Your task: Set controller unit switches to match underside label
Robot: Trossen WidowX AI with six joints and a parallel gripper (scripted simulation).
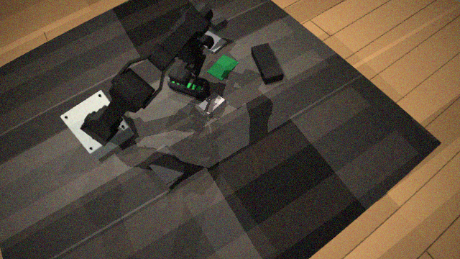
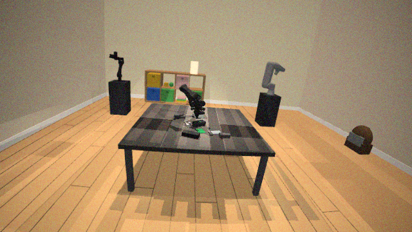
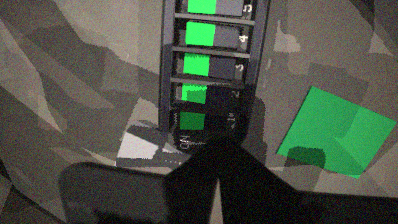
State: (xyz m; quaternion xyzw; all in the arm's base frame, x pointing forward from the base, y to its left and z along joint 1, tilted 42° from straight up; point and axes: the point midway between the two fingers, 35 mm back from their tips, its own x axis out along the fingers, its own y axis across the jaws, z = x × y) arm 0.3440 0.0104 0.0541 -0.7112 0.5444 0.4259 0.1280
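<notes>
Now: gripper tip 12 cm short of the green plate, 8 cm above it and 4 cm to the right of it. Round my gripper tip: small dark block: 26 cm to the left, 24 cm ahead, 7 cm below; then long dark block: 25 cm ahead, 7 cm below, 6 cm to the right; then light grey plate: 18 cm to the left, 16 cm ahead, 8 cm below.
</notes>
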